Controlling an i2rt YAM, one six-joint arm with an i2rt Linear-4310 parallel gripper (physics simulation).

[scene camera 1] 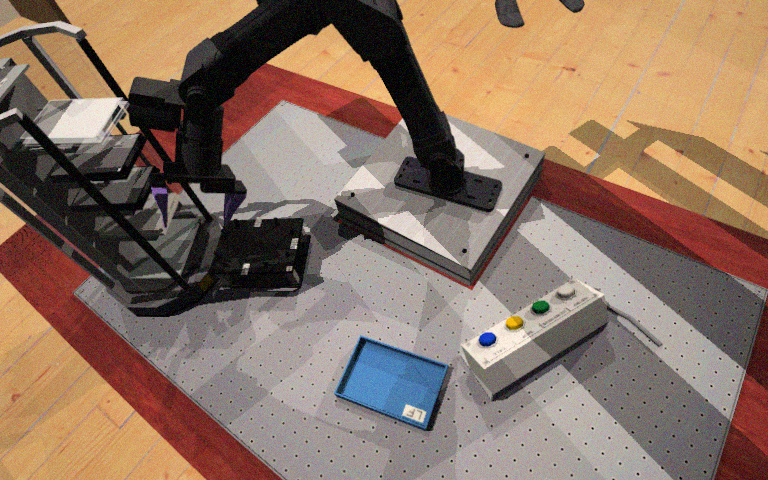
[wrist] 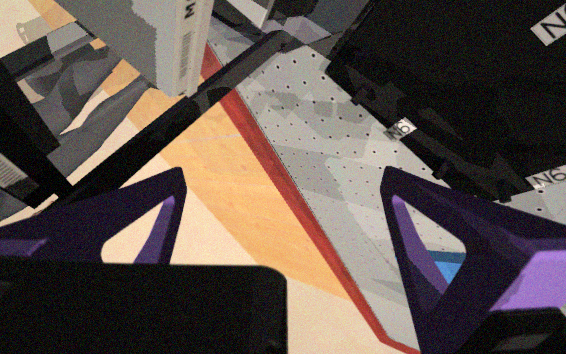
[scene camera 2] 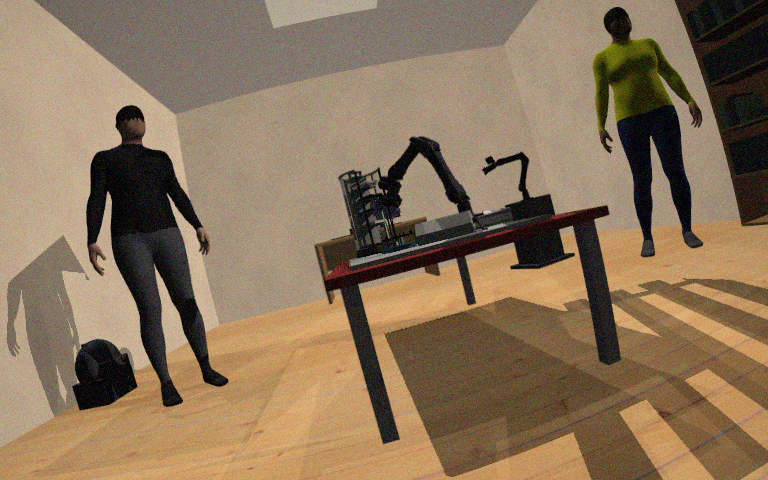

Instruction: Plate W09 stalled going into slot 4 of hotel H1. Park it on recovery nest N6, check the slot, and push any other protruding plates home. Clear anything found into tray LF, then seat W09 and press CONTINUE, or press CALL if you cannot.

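Hotel H1 is the rack at the left in scene view 1. A pale plate sits high in it, with dark plates below. Which is W09 I cannot tell, and slot 4 cannot be made out. A grey edge with a barcode label shows in the wrist view. Black nest N6 stands beside the hotel. My gripper is open and empty, above and between the hotel's front and N6. Blue tray LF shows no contents.
The button box has blue, yellow, green and white buttons and stands right of tray LF. The arm's base block stands behind N6 and the tray. A hotel post crosses the wrist view near the left finger. Two people stand beyond the table.
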